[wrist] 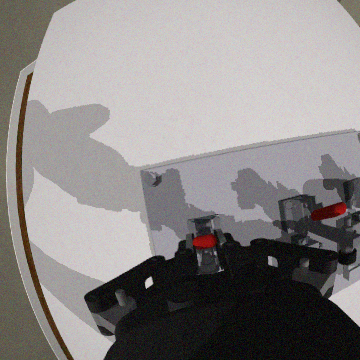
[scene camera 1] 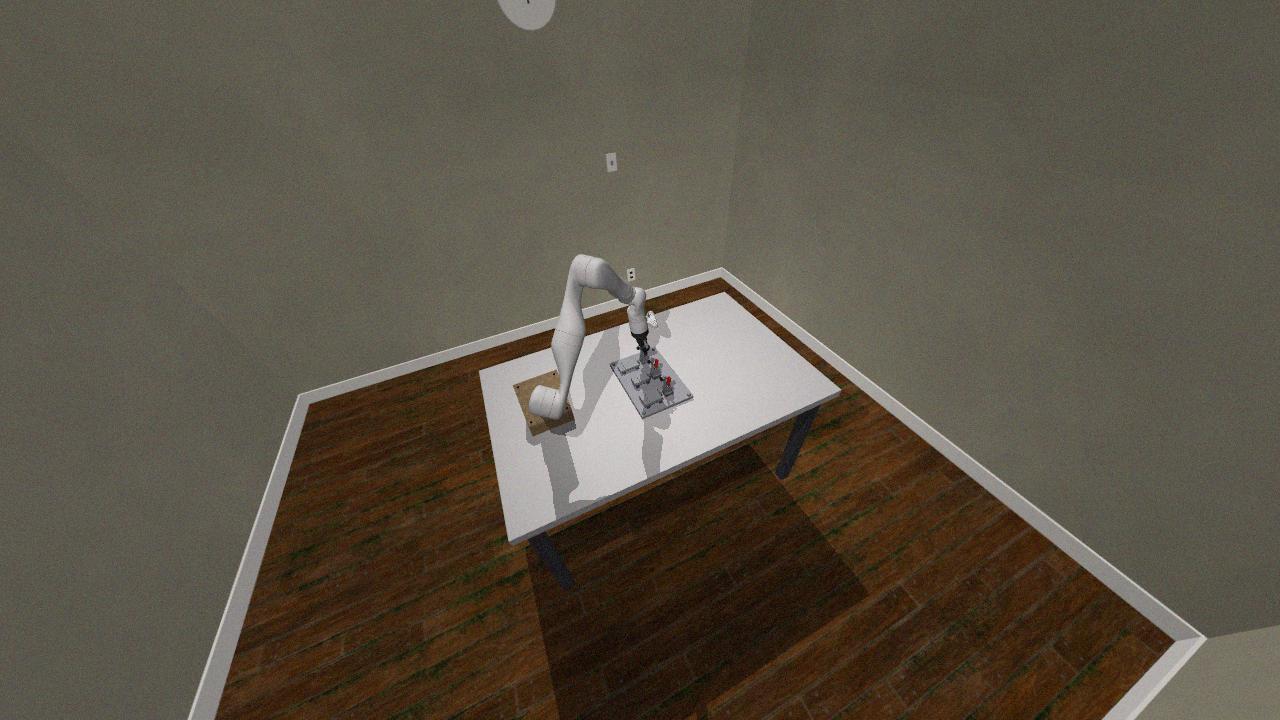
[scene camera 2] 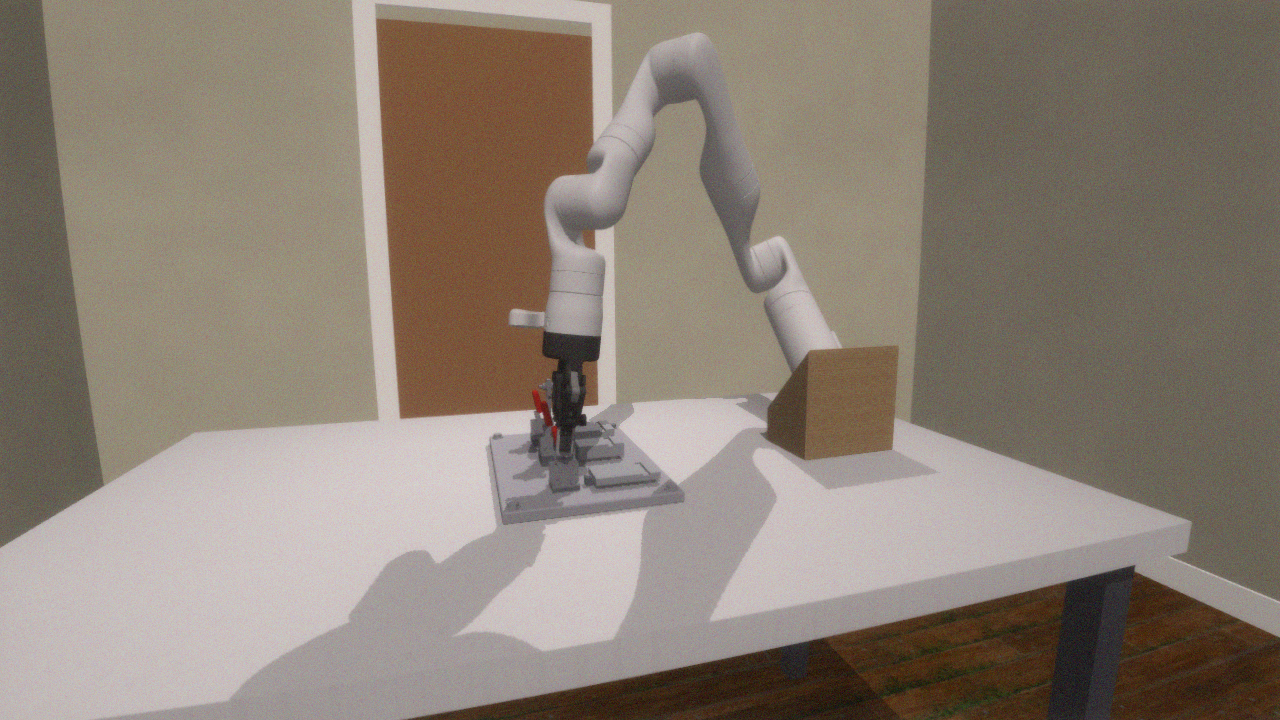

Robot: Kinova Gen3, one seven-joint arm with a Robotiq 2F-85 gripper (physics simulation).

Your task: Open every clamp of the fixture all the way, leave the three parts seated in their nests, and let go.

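Frame: origin at the arm's base, x down, y back, z left, level; centimetres.
Seen in the pictures: gripper, fingertip midpoint: (wrist: 204,240) (scene camera 1: 644,353) (scene camera 2: 562,453); arm's base, origin of the base link: (scene camera 2: 825,382).
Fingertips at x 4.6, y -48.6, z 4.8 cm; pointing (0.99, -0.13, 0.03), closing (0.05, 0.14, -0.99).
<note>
Pixels of each thing's top centre, then the offset from my fingertips to it. "pt": a spot on its surface instead. Level surfaces: height alone.
- grey fixture plate, middle of its top: (wrist: 294,236) (scene camera 2: 572,459) (scene camera 1: 649,378) dx +4.8, dy +4.6, dz -10.6 cm
- clamp's grey body, surface spot: (scene camera 2: 563,474) pt dx +2.6, dy -0.2, dz +0.9 cm
- flat grey part, middle of its top: (scene camera 2: 624,469) (scene camera 1: 627,364) dx +3.2, dy +8.4, dz +1.0 cm
- middle clamp's red handle, surface spot: (wrist: 328,211) pt dx -4.1, dy +0.5, dz -10.2 cm
- far clamp's red handle, middle of its top: (scene camera 1: 668,378) dx -3.8, dy +2.3, dz -22.0 cm
- white table, its level: dx +6.3 cm
- corner bolt, middle of its top: (wrist: 149,178) (scene camera 2: 512,502) dx +4.1, dy -7.7, dz +4.1 cm
The grey fixture plate (scene camera 1: 683,393) (scene camera 2: 528,510) (wrist: 212,175) lies on the table. My gripper (scene camera 1: 645,350) (scene camera 2: 565,447) points down at the end clamp, nearest scene camera 2, and is shut on its red handle (wrist: 205,241). This clamp's grey body (scene camera 2: 563,474) stands under the fingers; its arm does not show over the flat grey part (scene camera 2: 623,474) beside it. The middle clamp's red handle (wrist: 328,211) and the far clamp's red handle (scene camera 1: 667,380) stand raised. Two more grey parts or nests show behind; their seating and how far each clamp is open are too small to tell.
The white table (scene camera 1: 760,358) (scene camera 2: 358,501) carries the plate and the arm's wooden base (scene camera 1: 523,394) (scene camera 2: 850,402). The other two clamps stand in a row close beside the gripper. A corner bolt (wrist: 155,179) sticks up from the plate. The arm's shadows cross plate and table.
</note>
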